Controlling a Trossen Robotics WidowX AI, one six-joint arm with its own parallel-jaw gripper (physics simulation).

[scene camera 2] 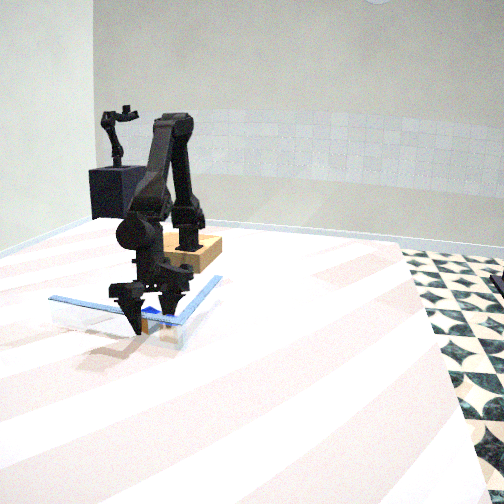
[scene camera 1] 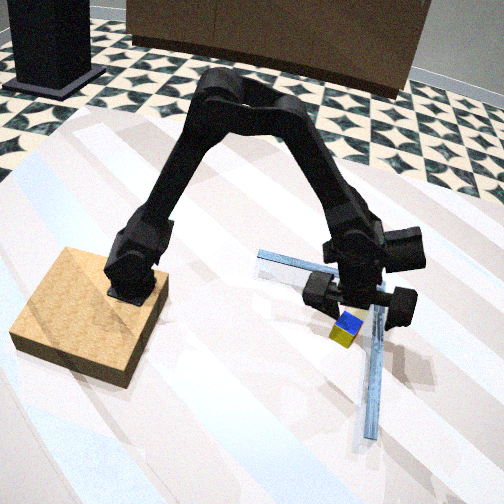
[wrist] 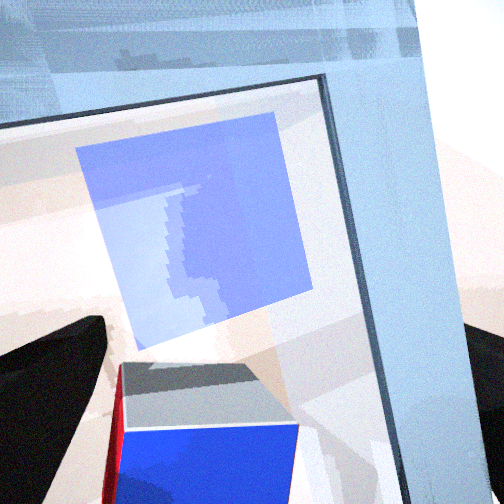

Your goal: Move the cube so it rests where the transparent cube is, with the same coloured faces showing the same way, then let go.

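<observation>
The cube [scene camera 1: 346, 329] sits on the table with blue and yellow faces showing in scene camera 1. In the wrist view the cube [wrist: 205, 432] shows grey on top, blue in front and red on the left. The transparent cube [wrist: 195, 228] appears as a pale blue square just beyond it, inside the corner of the L-shaped rail. My gripper [scene camera 1: 360, 303] hangs just above and behind the cube, fingers spread either side, open and not touching it. In scene camera 2 the gripper [scene camera 2: 150, 313] stands over the cube [scene camera 2: 150, 319].
A pale blue L-shaped rail [scene camera 1: 372, 350] lies on the table around the target corner. The arm's base stands on a wooden block [scene camera 1: 90, 315] at the left. A dark pedestal [scene camera 1: 50, 45] stands on the floor far back left.
</observation>
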